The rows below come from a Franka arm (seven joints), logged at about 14 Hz.
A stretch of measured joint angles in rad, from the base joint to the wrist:
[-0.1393 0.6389 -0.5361 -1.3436 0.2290 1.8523 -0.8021]
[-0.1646 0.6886 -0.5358 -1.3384 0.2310 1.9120 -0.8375]
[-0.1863 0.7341 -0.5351 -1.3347 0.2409 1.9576 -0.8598]
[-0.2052 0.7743 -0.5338 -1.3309 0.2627 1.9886 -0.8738]
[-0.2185 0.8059 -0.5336 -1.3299 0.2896 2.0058 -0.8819]
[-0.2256 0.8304 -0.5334 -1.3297 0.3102 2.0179 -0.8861]
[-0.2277 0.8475 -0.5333 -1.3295 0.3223 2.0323 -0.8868]
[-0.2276 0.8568 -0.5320 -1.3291 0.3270 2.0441 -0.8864]
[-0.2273 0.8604 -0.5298 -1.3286 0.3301 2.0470 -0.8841]
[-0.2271 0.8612 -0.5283 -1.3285 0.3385 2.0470 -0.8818]
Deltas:
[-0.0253 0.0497 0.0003 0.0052 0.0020 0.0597 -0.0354]
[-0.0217 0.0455 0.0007 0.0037 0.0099 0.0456 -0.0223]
[-0.0189 0.0402 0.0013 0.0038 0.0218 0.0310 -0.0140]
[-0.0133 0.0316 0.0002 0.0010 0.0269 0.0172 -0.0081]
[-0.0071 0.0245 0.0002 0.0002 0.0206 0.0121 -0.0042]
[-0.0021 0.0171 0.0001 0.0002 0.0121 0.0144 -0.0007]
[0.0001 0.0093 0.0013 0.0004 0.0047 0.0118 0.0004]
[0.0003 0.0036 0.0022 0.0005 0.0031 0.0029 0.0023]
[0.0002 0.0008 0.0015 0.0001 0.0084 0.0000 0.0023]

